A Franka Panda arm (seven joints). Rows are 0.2 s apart.
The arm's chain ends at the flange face. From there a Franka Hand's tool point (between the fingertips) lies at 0.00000 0.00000 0.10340 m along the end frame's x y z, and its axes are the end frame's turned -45 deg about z.
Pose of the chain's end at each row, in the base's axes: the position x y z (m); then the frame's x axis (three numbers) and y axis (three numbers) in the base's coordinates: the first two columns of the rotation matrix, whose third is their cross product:
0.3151 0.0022 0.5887 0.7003 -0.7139 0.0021 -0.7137 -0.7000 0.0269
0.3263 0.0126 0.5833 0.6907 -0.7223 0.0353 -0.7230 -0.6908 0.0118
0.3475 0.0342 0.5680 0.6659 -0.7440 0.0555 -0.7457 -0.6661 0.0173
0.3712 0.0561 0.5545 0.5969 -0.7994 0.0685 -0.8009 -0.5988 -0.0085
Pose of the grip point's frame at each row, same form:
0.3133 0.0001 0.4853 0.9998 -0.0098 -0.0175 -0.0095 -0.9998 0.0205
0.3279 0.0091 0.4800 0.9996 -0.0223 0.0166 -0.0228 -0.9992 0.0333
0.3500 0.0287 0.4648 0.9982 -0.0551 0.0270 -0.0564 -0.9971 0.0515
0.3761 0.0510 0.4513 0.9884 -0.1418 0.0544 -0.1442 -0.9887 0.0424

